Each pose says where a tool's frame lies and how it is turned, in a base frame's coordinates. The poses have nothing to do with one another.
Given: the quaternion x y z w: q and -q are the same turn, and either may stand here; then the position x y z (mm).
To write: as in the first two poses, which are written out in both.
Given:
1: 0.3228 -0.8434 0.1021 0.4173 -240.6 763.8 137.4
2: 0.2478 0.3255 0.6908 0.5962 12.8 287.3 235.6
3: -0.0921 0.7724 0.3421 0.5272 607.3 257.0 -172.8
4: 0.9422 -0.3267 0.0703 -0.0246 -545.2 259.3 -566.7
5: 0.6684 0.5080 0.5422 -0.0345 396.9 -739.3 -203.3
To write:
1: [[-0.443 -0.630 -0.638 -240.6], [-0.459 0.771 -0.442 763.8], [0.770 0.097 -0.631 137.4], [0 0 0 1]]
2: [[-0.166 -0.662 0.730 12.8], [0.985 -0.077 0.154 287.3], [-0.046 0.745 0.665 235.6], [0 0 0 1]]
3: [[-0.427 -0.503 0.751 607.3], [0.218 0.749 0.626 257.0], [-0.877 0.431 -0.210 -172.8], [0 0 0 1]]
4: [[0.777 -0.612 0.149 -545.2], [-0.619 -0.785 0.000 259.3], [0.116 -0.092 -0.989 -566.7], [0 0 0 1]]
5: [[-0.104 0.717 0.690 396.9], [0.642 -0.481 0.597 -739.3], [0.760 0.505 -0.410 -203.3], [0 0 0 1]]
